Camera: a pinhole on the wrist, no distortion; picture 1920 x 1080 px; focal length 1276.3 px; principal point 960.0 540.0 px. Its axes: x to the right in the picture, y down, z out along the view. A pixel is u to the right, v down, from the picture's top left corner.
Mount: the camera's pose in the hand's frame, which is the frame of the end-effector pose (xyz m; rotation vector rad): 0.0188 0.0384 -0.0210 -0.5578 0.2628 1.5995
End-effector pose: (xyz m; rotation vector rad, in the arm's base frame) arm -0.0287 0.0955 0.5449 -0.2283 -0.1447 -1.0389
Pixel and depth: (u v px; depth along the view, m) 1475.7 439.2 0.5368
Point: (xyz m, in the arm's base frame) 0.3688 0.4614 0.7992
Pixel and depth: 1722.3 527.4 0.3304
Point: 0.2665 0.3563 0.6476
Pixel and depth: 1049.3 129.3 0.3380
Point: 0.2018 0.2304 0.7937
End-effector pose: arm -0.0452 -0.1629 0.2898 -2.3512 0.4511 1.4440
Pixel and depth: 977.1 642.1 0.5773
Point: -0.6081 -0.2301 0.1810
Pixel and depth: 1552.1 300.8 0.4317
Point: -0.4348 -0.4313 0.1183
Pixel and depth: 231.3 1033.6 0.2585
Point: -0.3131 -0.0587 0.2916
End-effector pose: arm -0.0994 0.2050 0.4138 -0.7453 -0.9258 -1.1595
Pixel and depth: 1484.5 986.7 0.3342
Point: 0.1378 0.5047 0.3377
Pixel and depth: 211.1 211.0 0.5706
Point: -0.1908 0.7618 0.7553
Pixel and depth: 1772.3 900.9 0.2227
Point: 0.1238 0.3849 0.3664
